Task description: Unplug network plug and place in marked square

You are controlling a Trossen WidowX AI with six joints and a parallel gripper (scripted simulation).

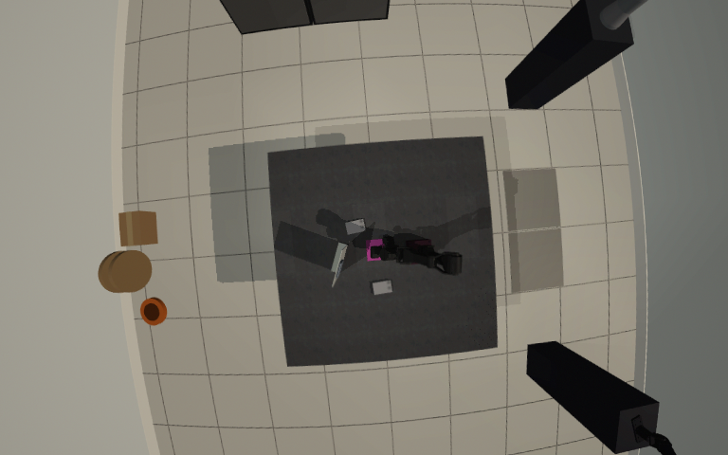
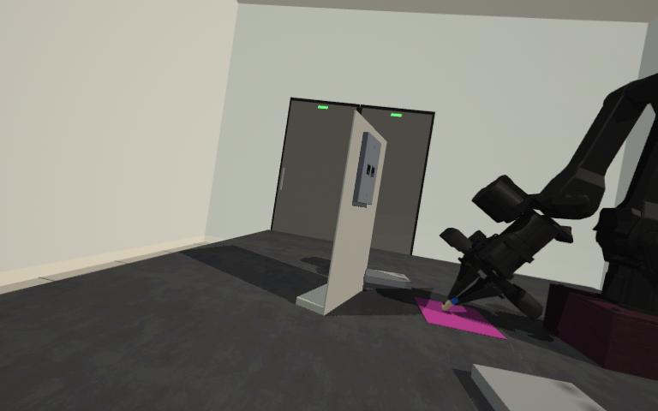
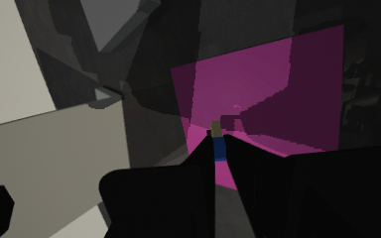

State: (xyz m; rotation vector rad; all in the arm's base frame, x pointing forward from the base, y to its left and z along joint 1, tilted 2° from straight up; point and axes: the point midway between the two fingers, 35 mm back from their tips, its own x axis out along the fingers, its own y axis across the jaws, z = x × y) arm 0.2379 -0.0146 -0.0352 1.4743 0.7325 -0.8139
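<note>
The marked square lies 1 cm behind my gripper tip and 2 cm below it. Also, from my gripper tip: network plug right at my gripper tip; then upright panel 19 cm ahead, 5 cm to the left, 12 cm above.
</note>
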